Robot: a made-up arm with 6 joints. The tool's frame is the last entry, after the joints.
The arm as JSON. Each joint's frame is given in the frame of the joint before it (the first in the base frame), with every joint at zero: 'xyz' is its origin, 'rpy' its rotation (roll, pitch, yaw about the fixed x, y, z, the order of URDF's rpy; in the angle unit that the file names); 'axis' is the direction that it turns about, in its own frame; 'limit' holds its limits. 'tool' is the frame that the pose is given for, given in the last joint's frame.
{
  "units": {
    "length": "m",
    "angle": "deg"
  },
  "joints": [
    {
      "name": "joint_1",
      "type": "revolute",
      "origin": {
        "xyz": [
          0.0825,
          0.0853,
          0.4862
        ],
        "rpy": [
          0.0,
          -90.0,
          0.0
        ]
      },
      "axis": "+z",
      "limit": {
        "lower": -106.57,
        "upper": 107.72
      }
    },
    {
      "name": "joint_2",
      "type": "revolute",
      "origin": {
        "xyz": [
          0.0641,
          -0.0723,
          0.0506
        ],
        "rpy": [
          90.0,
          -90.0,
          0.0
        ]
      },
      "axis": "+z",
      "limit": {
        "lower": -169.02,
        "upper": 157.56
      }
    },
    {
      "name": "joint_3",
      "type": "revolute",
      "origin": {
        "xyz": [
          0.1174,
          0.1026,
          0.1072
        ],
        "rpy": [
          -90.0,
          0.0,
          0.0
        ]
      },
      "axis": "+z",
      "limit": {
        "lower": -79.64,
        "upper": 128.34
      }
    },
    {
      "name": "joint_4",
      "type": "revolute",
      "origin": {
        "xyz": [
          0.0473,
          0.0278,
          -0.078
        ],
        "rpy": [
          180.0,
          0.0,
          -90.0
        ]
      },
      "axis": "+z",
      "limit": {
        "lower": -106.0,
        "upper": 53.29
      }
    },
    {
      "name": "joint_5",
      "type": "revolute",
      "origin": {
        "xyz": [
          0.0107,
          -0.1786,
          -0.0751
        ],
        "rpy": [
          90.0,
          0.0,
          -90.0
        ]
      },
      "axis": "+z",
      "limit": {
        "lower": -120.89,
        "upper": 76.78
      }
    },
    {
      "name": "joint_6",
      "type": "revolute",
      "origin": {
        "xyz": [
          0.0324,
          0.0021,
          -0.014
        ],
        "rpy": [
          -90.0,
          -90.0,
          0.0
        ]
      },
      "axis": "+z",
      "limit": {
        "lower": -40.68,
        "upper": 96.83
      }
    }
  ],
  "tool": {
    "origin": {
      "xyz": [
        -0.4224,
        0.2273,
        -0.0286
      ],
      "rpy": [
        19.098,
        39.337,
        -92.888
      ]
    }
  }
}
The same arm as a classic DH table. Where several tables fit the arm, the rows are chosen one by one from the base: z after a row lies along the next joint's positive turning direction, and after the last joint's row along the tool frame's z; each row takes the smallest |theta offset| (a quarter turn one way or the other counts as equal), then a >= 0, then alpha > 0; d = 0 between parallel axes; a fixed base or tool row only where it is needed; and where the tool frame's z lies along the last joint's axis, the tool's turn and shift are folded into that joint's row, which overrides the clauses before.
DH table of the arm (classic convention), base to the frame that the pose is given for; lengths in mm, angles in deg. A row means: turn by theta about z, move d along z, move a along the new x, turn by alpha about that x. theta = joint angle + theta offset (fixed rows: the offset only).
base (fixed): a 85.3, alpha -90.00, d 486.2, theta offset 90.00
joint_1: a 64.1, alpha 90.00, d -31.9, theta offset -90.00
joint_2: a 117.4, alpha -90.00, d 179.5, theta offset 90.00
joint_3: a 54.9, alpha 180.00, d 0.0, theta offset 30.44
joint_4: a 178.6, alpha 90.00, d -99.7, theta offset 30.44
joint_5: a 32.4, alpha -90.00, d -24.7, theta offset 0.00
joint_6: a 478.9, alpha -43.04, d -55.6, theta offset 58.47
tool (fixed): a 0.0, alpha 0.00, d 39.8, theta offset 111.76
Joint limits (deg, base to tool): -106.57..107.72 -169.02..157.56 -79.64..128.34 -106.00..53.29 -120.89..76.78 -40.68..96.83

